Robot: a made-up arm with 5 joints.
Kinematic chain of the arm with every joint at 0, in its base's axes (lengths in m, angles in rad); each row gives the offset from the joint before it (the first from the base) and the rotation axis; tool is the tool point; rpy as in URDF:
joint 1: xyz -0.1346 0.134 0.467 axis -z
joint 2: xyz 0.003 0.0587 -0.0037 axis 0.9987 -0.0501 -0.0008
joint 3: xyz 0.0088 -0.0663 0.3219 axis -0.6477 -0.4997 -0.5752
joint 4: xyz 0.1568 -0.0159 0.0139 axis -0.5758 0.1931 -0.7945
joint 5: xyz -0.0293 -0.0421 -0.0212 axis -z
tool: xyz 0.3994 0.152 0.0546 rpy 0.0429 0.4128 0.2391
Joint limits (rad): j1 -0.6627..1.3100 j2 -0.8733..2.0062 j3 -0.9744..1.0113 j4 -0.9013..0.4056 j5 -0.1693..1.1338
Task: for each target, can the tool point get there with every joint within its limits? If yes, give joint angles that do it. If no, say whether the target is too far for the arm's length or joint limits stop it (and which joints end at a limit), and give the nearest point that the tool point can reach.
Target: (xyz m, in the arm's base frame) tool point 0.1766 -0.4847 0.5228
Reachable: yes | joints 0.3439 1.3744 0.4272 -0.4002 0.2777
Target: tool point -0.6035 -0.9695 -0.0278
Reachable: no: too far | nearest point -0.4328 -0.5678 0.1419 | short by 0.468 m
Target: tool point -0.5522 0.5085 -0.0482
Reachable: no: joint limits stop it (at a limit: joint 1, joint 2, joint 3, joint 4, joint 5) | nearest point -0.6118 0.0664 -0.1872 | short by 0.467 m
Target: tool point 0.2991 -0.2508 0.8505
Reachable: yes | joints 0.2302 -0.0021 0.0439 -0.0163 0.8612
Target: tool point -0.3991 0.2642 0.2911
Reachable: no: joint limits stop it (at a limit: joint 1, joint 3, joint 4, joint 5) | nearest point -0.7947 0.0271 0.0318 | short by 0.529 m
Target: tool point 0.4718 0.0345 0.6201
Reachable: yes | joints -0.3553 1.3972 -0.2674 -0.6451 0.5220
